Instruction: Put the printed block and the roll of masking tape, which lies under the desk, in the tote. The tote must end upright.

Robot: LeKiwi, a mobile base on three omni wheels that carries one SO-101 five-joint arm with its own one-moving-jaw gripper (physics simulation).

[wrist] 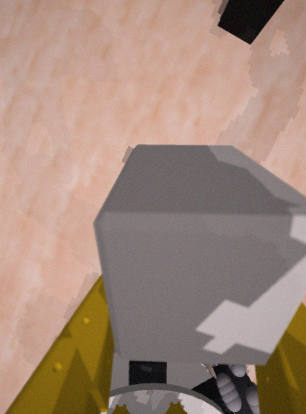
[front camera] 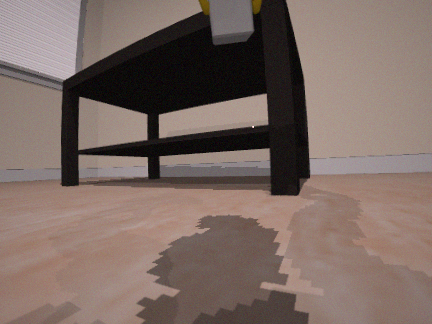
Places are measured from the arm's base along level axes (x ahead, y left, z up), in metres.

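Where they show: hand, its tool point: [wrist: 129, 268] [front camera: 209, 8].
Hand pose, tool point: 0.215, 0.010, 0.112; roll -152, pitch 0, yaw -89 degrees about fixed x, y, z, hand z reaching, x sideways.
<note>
Each offset is from my tool point to the top centre of the thing, as dx, dy, dz. "*": to the spot under its first point.
The grey printed block {+0.015, -0.018, +0.043} [front camera: 232, 22] [wrist: 195, 280] is held between the two yellow jaws of my gripper [front camera: 230, 4] [wrist: 187, 320]. In the front camera view the block hangs at the top edge, high above the floor, in front of the desk's top. In the wrist view it fills the lower middle, with one jaw at its left side and the other at its right. My gripper is shut on the block. The masking tape and the tote do not show in either view.
The black desk {* +0.221, -0.130, -0.018} [front camera: 284, 100] stands ahead, with a low shelf [front camera: 215, 141] between its legs. The near right leg is close to the centre right. Part of a black leg {* +0.223, -0.127, -0.170} [wrist: 250, 17] shows at the top of the wrist view. A wall [front camera: 365, 90] stands behind the desk.
</note>
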